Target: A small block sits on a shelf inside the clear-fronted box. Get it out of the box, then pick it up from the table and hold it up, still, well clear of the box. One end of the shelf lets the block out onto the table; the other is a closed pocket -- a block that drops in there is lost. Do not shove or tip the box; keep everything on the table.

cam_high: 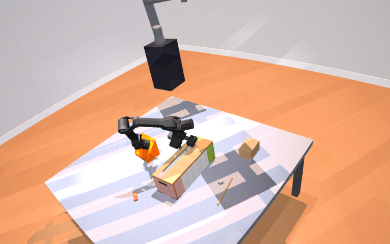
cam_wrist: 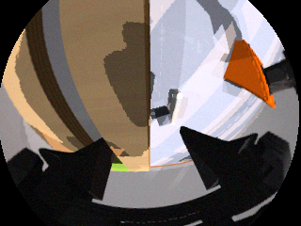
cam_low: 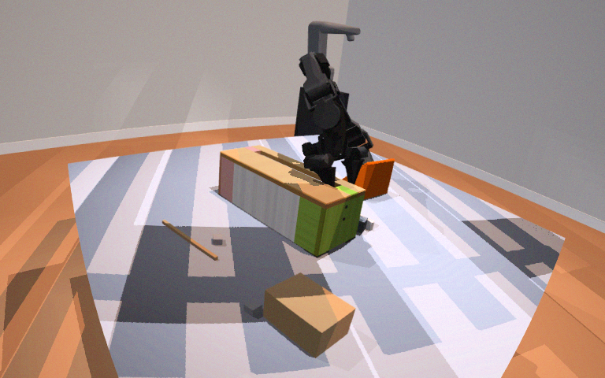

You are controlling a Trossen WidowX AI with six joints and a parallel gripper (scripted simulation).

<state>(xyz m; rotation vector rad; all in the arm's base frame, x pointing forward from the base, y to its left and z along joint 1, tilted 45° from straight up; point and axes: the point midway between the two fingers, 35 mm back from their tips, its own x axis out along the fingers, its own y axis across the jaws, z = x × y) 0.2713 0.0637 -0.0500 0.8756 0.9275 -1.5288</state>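
My gripper tip is now 80 mm above the grey block, 50 mm to the right of it and 40 mm past it. From my gripper tip the other things lie so: long wooden box (120 mm to the right, 40 mm ahead, 30 mm below); thin wooden stick (340 mm ahead, 150 mm to the right, 90 mm below); tan carton (320 mm ahead, 190 mm to the left, 70 mm below).
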